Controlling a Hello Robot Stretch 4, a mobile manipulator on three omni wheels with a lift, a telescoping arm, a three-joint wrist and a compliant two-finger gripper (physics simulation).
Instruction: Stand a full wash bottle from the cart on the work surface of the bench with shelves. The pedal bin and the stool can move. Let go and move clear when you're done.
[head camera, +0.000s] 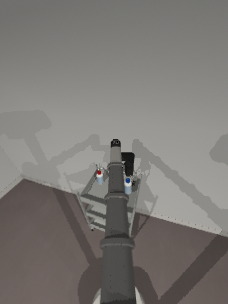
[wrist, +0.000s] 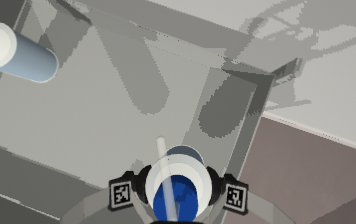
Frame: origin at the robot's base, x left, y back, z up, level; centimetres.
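Seen in the pictures: hand, its tool point: (head camera: 127, 185).
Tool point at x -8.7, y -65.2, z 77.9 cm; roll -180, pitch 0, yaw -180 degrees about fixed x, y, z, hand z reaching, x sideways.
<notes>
Offsets run from my tool point to a thing's top centre. "pt": to the spot under its first point.
A wash bottle with a blue cap, white shoulder and pale blue body {dx +0.2, dy -1.1, dz +9.7 cm} (head camera: 128, 187) (wrist: 200, 175) is upright between the fingers. My gripper (wrist: 179, 183) is shut on it, one dark fingertip on each side just below the shoulder. The bottle appears lifted a little above the top tray of the cart (head camera: 94, 192) (wrist: 75, 117), near its right end. Its white spout points away from the gripper. A red-capped wash bottle {dx +23.1, dy -15.6, dz +3.0 cm} (head camera: 100, 178) stands on the tray at the left; its pale body {pt dx +20.8, dy -14.5, dz -8.2 cm} (wrist: 35, 57) shows in the wrist view. The bench with shelves, pedal bin and stool do not show.
The tray has a raised rim {pt dx -9.9, dy -4.9, dz -10.0 cm} (wrist: 248, 132). A pale wall (head camera: 175, 100) stands close behind the cart. The telescoping arm (head camera: 116, 215) extends over the cart and hides its middle. The cart's lower shelves and legs show below the top tray.
</notes>
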